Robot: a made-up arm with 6 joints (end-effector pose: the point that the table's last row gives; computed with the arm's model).
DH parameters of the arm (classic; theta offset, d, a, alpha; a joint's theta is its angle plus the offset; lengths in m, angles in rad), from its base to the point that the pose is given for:
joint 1: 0 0.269 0 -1.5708
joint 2: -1.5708 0 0.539 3.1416
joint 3: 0 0 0 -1.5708
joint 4: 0 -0.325 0 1.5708
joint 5: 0 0.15 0 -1.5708
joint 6: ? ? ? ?
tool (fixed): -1.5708 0 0 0
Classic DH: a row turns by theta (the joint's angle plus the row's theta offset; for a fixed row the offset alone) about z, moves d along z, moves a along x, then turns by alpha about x.
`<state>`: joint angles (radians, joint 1 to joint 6).
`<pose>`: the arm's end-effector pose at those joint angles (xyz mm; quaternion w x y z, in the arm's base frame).
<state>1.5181 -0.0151 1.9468 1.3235 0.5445 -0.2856</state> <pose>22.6 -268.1 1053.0 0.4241 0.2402 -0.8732 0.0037</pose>
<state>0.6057 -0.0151 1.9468 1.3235 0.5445 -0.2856</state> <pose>-198.2 -181.9 1053.0 0.3824 -0.1691 -0.8897 -0.1835</pose>
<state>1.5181 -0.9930 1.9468 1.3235 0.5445 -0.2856</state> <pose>-5.4 -799.9 486.0 0.2402 0.4109 -0.7831 -0.4003</pose>
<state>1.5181 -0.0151 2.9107 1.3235 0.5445 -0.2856</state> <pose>17.9 -358.2 735.5 0.2433 0.4090 -0.7858 -0.3950</pose>
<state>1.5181 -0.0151 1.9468 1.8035 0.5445 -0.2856</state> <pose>-48.6 -264.8 1052.8 0.4907 0.0437 -0.8626 -0.1155</pose>
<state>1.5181 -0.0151 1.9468 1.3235 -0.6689 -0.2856</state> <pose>22.6 -268.1 1053.0 0.8267 0.3355 -0.4467 0.0663</pose>
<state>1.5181 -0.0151 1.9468 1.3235 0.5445 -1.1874</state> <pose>22.6 -268.1 1053.0 0.2771 0.4010 -0.7843 0.3838</pose>
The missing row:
joint 6: 1.5708 0 0 1.5708
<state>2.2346 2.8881 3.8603 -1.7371 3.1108 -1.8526</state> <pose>-291.0 331.7 -67.6 0.2578 -0.7859 0.3983 0.3965</pose>
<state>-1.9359 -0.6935 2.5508 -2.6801 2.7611 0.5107</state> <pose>366.3 582.3 716.6 0.1902 0.4773 -0.8512 0.1071</pose>
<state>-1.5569 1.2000 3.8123 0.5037 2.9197 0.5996</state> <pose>-128.8 -187.1 565.9 0.7127 0.2243 0.2713 -0.6067</pose>
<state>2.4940 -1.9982 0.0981 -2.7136 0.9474 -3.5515</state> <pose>395.9 -470.6 358.0 0.3506 0.5837 -0.0305 0.7317</pose>
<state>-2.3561 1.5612 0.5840 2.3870 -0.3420 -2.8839</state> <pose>-492.5 -647.2 62.2 0.1771 0.3599 -0.0406 -0.9151</pose>
